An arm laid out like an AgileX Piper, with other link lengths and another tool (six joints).
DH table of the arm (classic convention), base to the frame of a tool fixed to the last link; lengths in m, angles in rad. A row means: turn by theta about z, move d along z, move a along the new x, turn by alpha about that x. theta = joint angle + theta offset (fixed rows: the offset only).
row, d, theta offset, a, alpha
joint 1, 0.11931, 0, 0, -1.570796
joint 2, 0, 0.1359, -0.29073, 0
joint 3, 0, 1.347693, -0.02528, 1.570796
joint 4, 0.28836, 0, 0, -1.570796
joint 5, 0, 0, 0, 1.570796
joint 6, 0.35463, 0.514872, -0.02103, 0.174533
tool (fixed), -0.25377, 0, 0, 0
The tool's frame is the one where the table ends.
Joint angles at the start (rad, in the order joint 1, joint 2, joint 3, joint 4, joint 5, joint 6):
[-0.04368, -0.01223, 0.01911, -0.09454, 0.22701, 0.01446]
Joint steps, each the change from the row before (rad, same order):
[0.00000, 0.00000, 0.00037, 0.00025, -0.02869, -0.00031]
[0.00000, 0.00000, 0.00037, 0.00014, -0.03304, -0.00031]
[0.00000, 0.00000, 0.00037, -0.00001, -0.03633, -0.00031]
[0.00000, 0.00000, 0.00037, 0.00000, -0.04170, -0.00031]
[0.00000, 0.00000, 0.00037, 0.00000, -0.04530, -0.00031]
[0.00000, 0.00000, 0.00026, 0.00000, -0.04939, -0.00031]
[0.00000, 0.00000, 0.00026, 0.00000, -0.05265, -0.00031]
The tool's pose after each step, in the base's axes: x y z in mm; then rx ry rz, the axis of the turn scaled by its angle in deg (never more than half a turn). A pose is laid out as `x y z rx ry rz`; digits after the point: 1 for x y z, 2 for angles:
107.0 24.4 228.5 31.43 95.93 7.76
106.1 24.8 231.9 30.92 94.18 8.27
105.0 25.3 235.6 30.36 92.24 8.82
103.5 25.8 239.9 29.72 90.01 9.45
101.6 26.3 244.4 29.02 87.59 10.11
99.4 26.9 249.3 28.25 84.94 10.83
96.7 27.6 254.4 27.44 82.11 11.58

